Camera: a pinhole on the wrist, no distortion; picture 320 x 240 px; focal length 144.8 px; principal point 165.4 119.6 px. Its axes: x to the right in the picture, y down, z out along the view. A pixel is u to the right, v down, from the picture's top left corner.
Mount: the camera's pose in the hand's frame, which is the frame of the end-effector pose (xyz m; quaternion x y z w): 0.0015 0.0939 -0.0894 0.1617 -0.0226 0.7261 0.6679
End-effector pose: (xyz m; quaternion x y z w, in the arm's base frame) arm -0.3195 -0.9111 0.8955 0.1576 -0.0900 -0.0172 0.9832
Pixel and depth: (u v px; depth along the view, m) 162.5 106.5 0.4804
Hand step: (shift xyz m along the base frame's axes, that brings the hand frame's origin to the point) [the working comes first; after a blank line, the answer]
In the camera's frame: -0.0096 -0.0435 0.4804

0.0755 -0.1465 0.3465
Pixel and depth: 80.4 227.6 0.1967
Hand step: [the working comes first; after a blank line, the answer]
In the camera's frame: -0.1155 0.1467 0.1967

-0.1110 -0.1004 0.0450
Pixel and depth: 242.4 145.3 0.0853
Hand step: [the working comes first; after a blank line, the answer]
In the camera's frame: 0.0454 0.0151 0.0853

0.0011 0.1070 0.0419
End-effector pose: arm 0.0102 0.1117 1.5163 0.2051 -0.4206 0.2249 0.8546
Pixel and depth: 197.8 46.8 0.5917
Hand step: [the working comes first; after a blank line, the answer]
In the camera's frame: 0.1324 -0.2975 0.5917

-0.1206 -0.0714 0.6001
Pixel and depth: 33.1 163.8 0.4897
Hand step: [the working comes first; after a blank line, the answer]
In the camera's frame: -0.4474 0.1495 0.4897

0.0764 -0.5436 0.0666
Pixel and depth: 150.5 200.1 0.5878
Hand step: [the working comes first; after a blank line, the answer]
In the camera's frame: -0.0605 0.3268 0.5878

-0.3450 -0.4354 0.1061
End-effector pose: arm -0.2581 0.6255 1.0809 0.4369 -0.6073 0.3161 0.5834
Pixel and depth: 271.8 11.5 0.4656
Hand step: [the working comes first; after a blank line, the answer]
In the camera's frame: 0.3421 -0.3476 0.4656

-0.4474 -0.2616 0.4093
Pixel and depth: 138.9 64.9 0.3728
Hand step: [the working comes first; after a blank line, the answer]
In the camera's frame: -0.0682 -0.1408 0.3728

-0.0367 -0.2525 0.1834
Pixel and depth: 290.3 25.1 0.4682
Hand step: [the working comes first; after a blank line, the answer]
In the camera's frame: 0.4039 -0.3056 0.4682

-0.5104 -0.2555 0.3697
